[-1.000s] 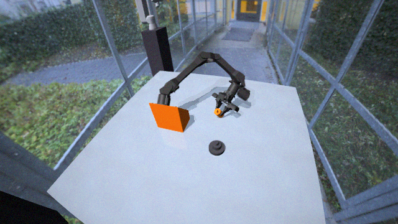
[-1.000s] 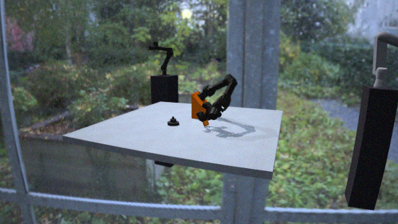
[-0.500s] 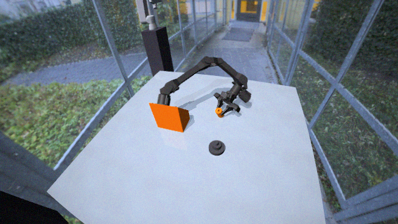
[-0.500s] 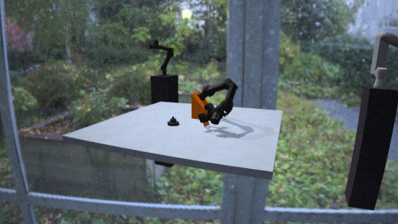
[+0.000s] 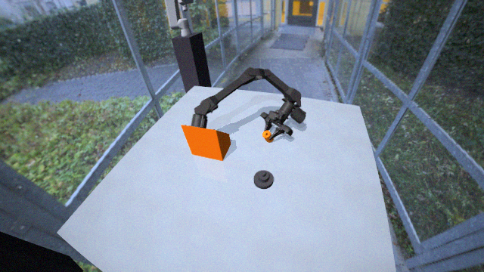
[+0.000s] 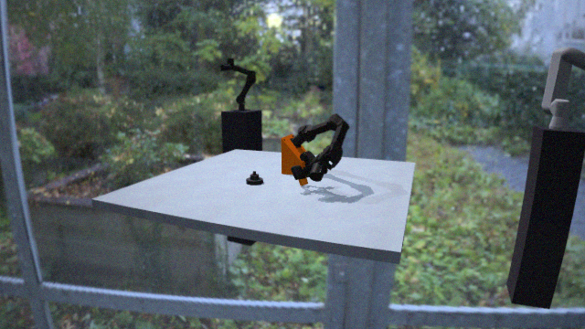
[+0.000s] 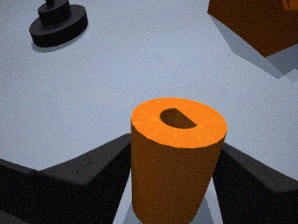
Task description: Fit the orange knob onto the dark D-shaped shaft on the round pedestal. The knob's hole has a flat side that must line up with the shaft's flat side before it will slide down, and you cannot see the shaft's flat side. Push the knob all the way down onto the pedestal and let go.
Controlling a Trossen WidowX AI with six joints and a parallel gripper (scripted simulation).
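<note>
My gripper tip is 1 cm to the right of the orange knob and 1 cm short of it. Round my gripper tip: pedestal: 23 cm to the right, 5 cm ahead, 1 cm below.
</note>
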